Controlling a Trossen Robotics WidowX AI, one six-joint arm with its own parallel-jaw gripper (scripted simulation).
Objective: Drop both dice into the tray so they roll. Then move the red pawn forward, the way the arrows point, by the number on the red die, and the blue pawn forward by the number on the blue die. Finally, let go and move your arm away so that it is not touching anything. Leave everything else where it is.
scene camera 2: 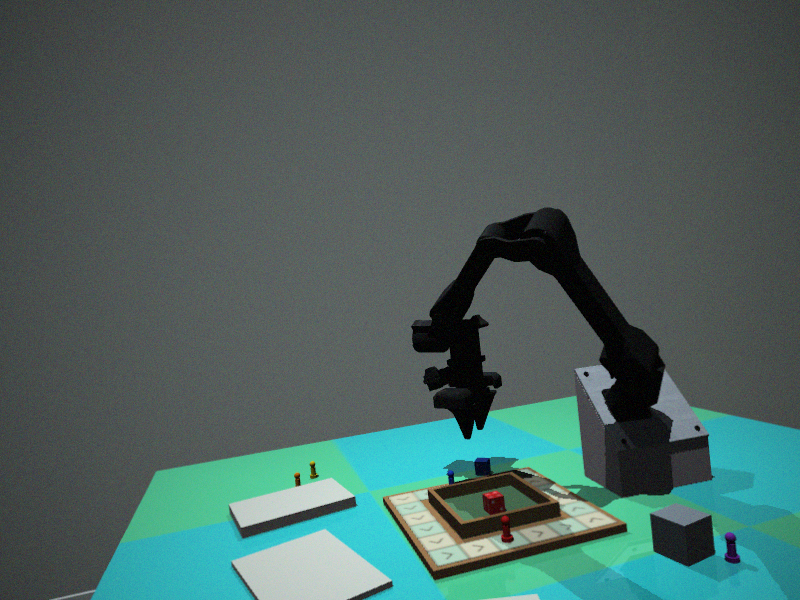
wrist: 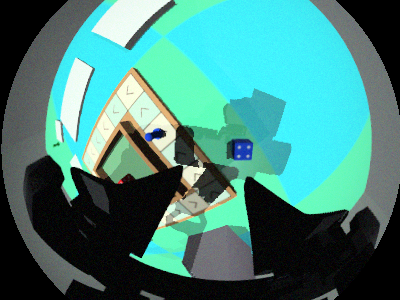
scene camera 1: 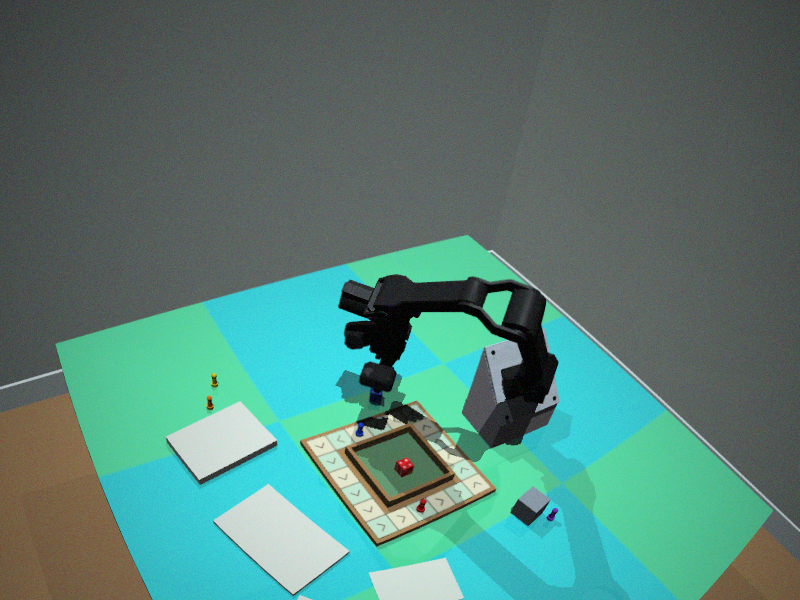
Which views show my gripper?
Scene camera 2, the wrist view and scene camera 1: all of them.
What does my gripper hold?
Nothing.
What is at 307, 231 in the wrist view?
My gripper.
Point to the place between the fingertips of my gripper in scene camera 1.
380, 382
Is my gripper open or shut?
Open.
